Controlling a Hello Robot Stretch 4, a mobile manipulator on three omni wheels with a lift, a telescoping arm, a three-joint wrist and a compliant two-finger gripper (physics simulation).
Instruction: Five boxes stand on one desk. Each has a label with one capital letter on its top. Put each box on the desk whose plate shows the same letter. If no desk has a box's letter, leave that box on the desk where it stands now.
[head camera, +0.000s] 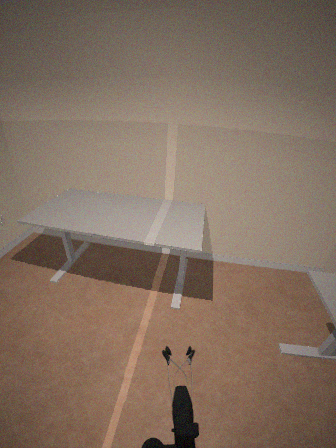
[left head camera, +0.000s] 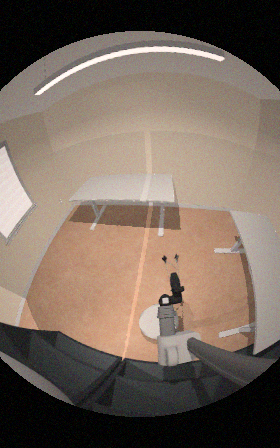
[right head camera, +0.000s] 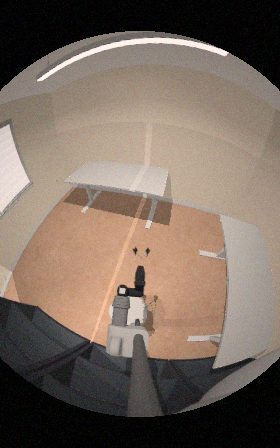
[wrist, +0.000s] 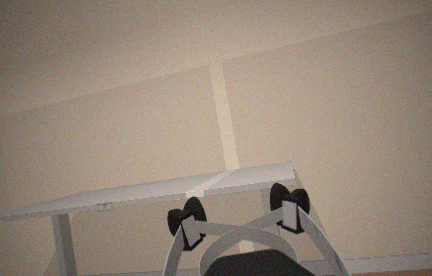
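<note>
A light grey desk (head camera: 110, 215) (left head camera: 120, 189) (right head camera: 115, 177) (wrist: 250, 176) stands against the far wall, ahead and to the left, with no box on its top. A small plate (wrist: 105, 206) shows on its front edge in the wrist view, but its letter cannot be read. A second grey desk (head camera: 327, 286) (left head camera: 265, 280) (right head camera: 250, 290) stands at the right, partly cut off in the head view. No labelled box shows in these views. My gripper (head camera: 178, 354) (left head camera: 170, 258) (right head camera: 141, 251) (wrist: 237, 206) is open and empty, held over the floor in front of the far desk.
Dark angular panels (left head camera: 145, 390) (right head camera: 90, 385) run along the bottom of both side head views. A bright window (left head camera: 12, 195) (right head camera: 11, 167) is on the left wall. A pale strip of light crosses the floor, the far desk and the wall. The right desk's feet reach into the floor.
</note>
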